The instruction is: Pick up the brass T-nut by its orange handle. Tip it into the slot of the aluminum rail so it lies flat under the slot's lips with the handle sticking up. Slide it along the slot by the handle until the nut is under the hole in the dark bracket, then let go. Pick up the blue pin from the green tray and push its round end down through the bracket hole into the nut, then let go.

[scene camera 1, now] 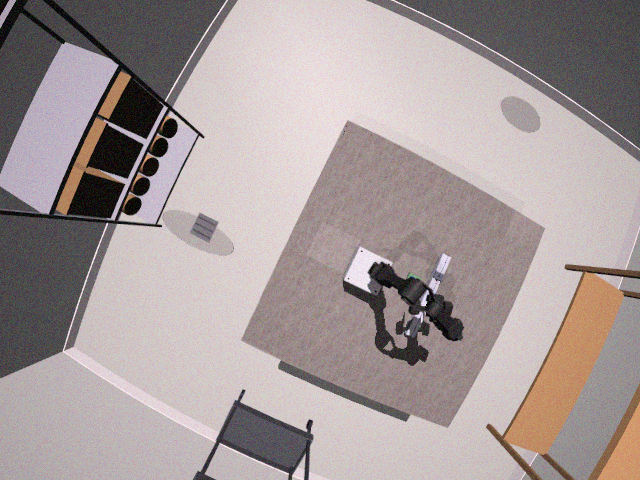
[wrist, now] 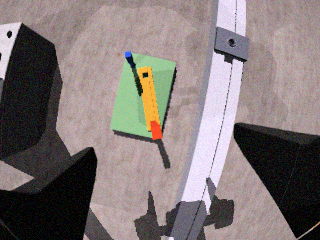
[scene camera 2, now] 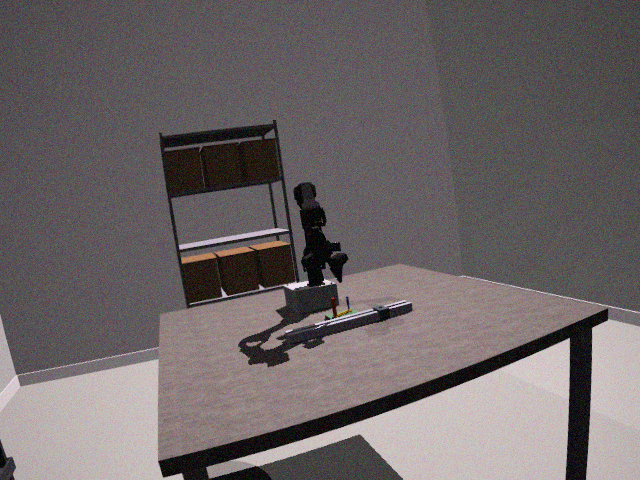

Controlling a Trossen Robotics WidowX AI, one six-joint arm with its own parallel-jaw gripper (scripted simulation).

Labels:
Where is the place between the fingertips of my gripper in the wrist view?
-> At 166, 142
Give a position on a brass T-nut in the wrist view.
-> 149, 100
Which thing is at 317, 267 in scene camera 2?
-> My gripper.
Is my gripper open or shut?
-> Open.

